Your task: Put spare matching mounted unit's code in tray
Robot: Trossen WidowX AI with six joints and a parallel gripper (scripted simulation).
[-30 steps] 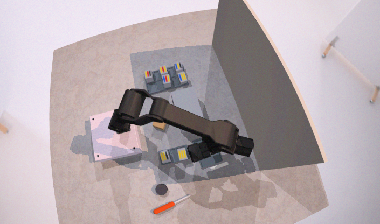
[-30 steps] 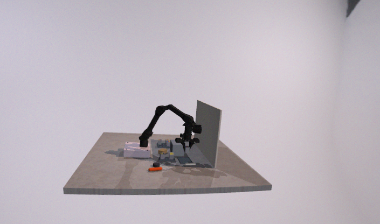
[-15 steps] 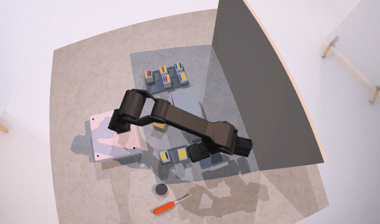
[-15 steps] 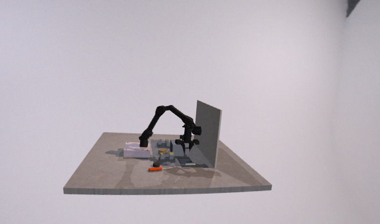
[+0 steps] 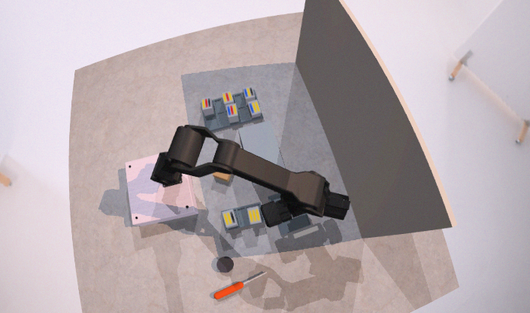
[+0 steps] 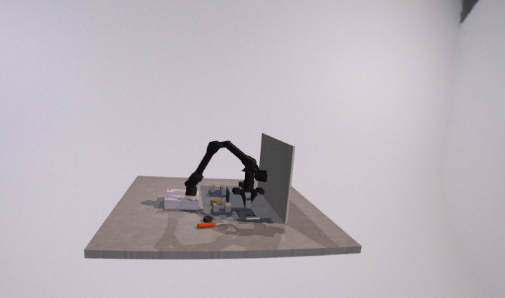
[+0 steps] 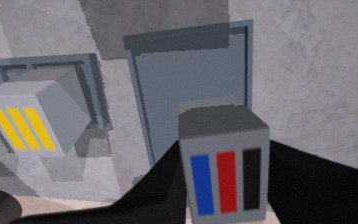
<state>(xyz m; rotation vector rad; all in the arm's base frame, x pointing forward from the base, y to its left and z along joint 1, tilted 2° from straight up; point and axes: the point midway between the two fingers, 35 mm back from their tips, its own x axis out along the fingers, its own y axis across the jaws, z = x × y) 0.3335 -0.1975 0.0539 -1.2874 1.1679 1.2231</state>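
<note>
The grey tray lies 6 cm below my gripper tip and 1 cm behind it. From my gripper tip the other things lie so: rack: 15 cm behind, 5 cm below, 3 cm to the left; grey spare: 2 cm above; mounted unit: 20 cm to the left, 4 cm behind, 1 cm below.
</note>
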